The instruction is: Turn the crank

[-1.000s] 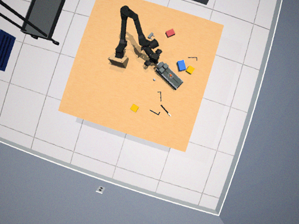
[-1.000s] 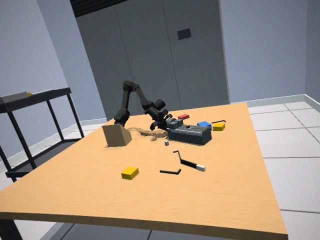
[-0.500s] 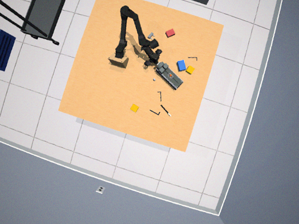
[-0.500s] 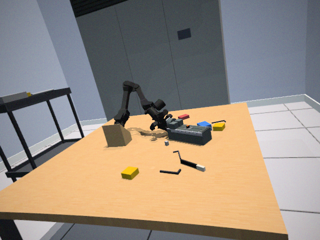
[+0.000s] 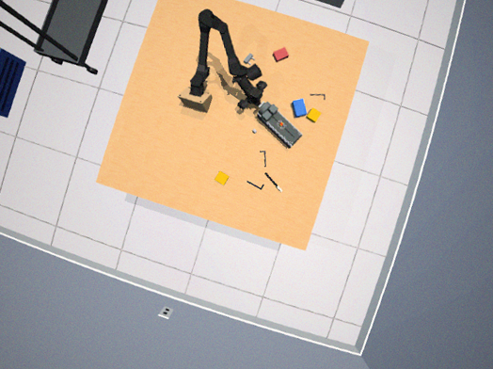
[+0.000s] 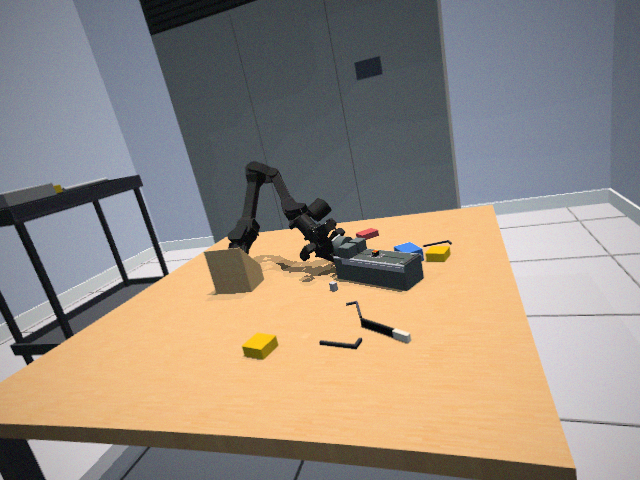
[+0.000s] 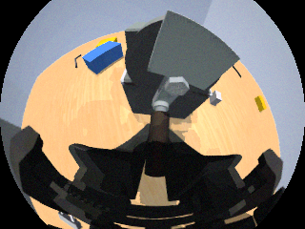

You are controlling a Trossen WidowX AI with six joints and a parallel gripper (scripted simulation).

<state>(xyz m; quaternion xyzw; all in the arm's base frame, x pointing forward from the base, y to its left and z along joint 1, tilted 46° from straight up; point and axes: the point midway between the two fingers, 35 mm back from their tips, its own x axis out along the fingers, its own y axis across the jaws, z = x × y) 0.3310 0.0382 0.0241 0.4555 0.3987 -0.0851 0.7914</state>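
Right now my gripper tip is 20 mm past the dark crank handle, 10 mm to the right of it and 30 mm below it. From my gripper tip the other things lie so: small grey cube: 140 mm to the right, 20 mm below; blue block: 220 mm ahead, 50 mm to the left, 10 mm below; red pointer: 140 mm ahead, 90 mm to the right, 50 mm above.
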